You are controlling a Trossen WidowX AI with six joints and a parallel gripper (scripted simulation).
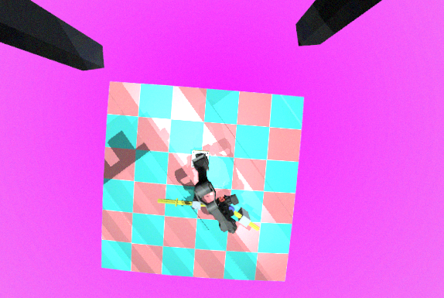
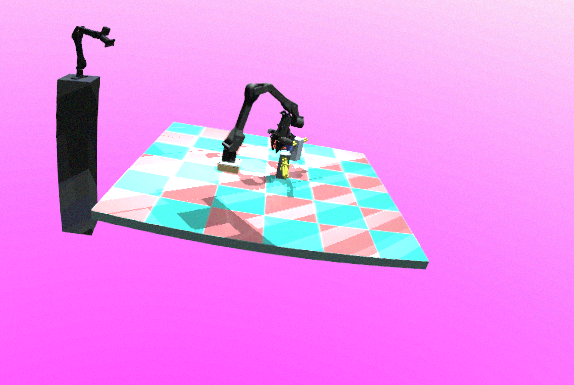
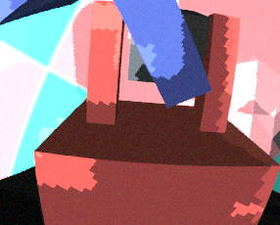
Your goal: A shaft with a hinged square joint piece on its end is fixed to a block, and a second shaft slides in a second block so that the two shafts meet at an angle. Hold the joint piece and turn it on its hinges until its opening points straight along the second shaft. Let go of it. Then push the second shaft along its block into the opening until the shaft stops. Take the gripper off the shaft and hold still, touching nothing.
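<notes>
Now: the red joint piece 2 cm ahead of my gripper tip, 1 cm to the left of it and 3 cm above it.
</notes>
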